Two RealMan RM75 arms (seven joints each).
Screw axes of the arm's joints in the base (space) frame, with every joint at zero. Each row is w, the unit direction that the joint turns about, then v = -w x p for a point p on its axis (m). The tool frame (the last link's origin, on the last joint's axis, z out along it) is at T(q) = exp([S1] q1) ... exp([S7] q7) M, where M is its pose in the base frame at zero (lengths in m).
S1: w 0 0 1 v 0 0 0
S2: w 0 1 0 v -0.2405 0 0
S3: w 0 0 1 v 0 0 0
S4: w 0 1 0 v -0.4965 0 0
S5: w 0 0 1 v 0 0 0
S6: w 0 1 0 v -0.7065 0 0
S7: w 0 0 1 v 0 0 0
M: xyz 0 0 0.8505 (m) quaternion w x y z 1 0 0 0
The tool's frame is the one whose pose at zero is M.
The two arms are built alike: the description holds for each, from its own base.
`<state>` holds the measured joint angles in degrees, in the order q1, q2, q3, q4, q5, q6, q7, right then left.
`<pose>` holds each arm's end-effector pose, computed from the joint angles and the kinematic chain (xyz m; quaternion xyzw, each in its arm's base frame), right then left.
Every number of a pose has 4 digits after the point. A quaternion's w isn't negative.
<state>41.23 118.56 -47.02 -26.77 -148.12 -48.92 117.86 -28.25 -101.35 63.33 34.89 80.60 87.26 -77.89</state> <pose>0.3223 0.3879 -0.0357 -0.8571 0.4301 -0.0722 0.2743 -0.2615 0.3582 0.0965 -0.9324 -0.1470 -0.2773 0.1794</pose>
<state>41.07 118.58 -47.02 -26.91 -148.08 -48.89 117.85 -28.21 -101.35 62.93 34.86 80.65 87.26 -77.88</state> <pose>0.3230 0.3875 -0.0353 -0.8565 0.4306 -0.0719 0.2752 -0.2620 0.3585 0.0977 -0.9313 -0.1477 -0.2787 0.1821</pose>
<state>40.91 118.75 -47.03 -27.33 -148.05 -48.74 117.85 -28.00 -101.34 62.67 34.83 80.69 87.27 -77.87</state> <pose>0.3227 0.3879 -0.0351 -0.8562 0.4297 -0.0707 0.2779 -0.2635 0.3578 0.0985 -0.9304 -0.1496 -0.2792 0.1843</pose>
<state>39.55 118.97 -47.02 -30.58 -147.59 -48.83 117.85 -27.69 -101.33 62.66 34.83 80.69 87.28 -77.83</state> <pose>0.3239 0.3912 -0.0248 -0.8526 0.4254 -0.0629 0.2968 -0.2654 0.3563 0.0986 -0.9301 -0.1517 -0.2787 0.1852</pose>
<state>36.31 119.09 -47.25 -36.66 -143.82 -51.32 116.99 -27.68 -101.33 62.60 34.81 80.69 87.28 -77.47</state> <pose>0.3242 0.3910 -0.0068 -0.8482 0.4254 -0.0327 0.3138 -0.2656 0.3563 0.0988 -0.9303 -0.1490 -0.2783 0.1864</pose>
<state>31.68 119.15 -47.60 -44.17 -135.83 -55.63 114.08 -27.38 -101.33 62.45 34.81 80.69 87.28 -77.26</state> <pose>0.3197 0.3860 0.0152 -0.8480 0.4179 0.0239 0.3251 -0.2675 0.3551 0.0992 -0.9298 -0.1498 -0.2782 0.1887</pose>
